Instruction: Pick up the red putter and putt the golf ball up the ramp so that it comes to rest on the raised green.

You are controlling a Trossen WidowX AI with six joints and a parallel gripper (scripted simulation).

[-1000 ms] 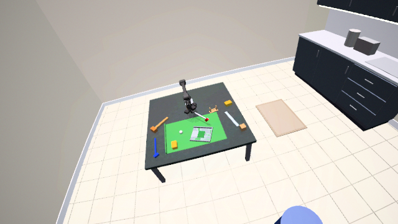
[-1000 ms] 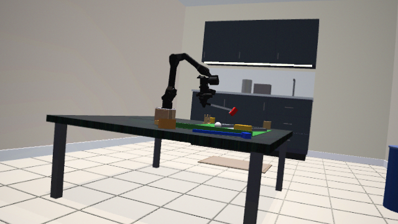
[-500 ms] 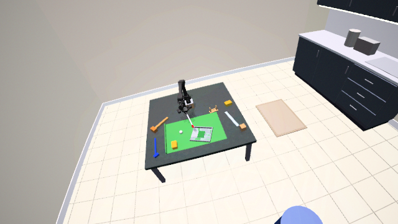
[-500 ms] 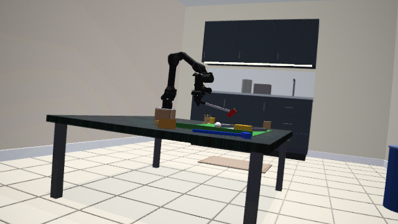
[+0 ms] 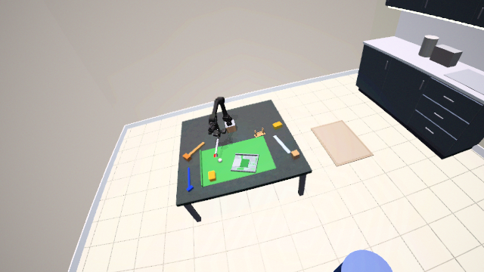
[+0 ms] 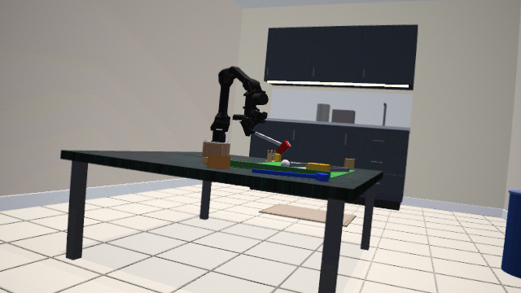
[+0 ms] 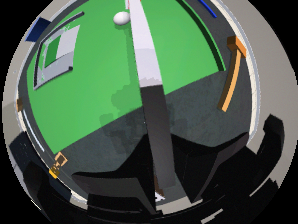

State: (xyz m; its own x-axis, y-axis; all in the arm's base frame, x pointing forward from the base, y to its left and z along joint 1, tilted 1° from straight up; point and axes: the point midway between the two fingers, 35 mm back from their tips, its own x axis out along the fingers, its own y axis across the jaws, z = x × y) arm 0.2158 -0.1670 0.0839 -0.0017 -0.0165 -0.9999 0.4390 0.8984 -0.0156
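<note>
My gripper tip is now 11 cm short of the red putter and 5 cm to the left of it. From my gripper tip the other things lie so: white golf ball (22 cm ahead, 12 cm below, 8 cm to the right); then wooden putter stand (45 cm to the left, 11 cm below, 3 cm ahead); then blue putter (43 cm to the right, 30 cm ahead, 13 cm below).
</note>
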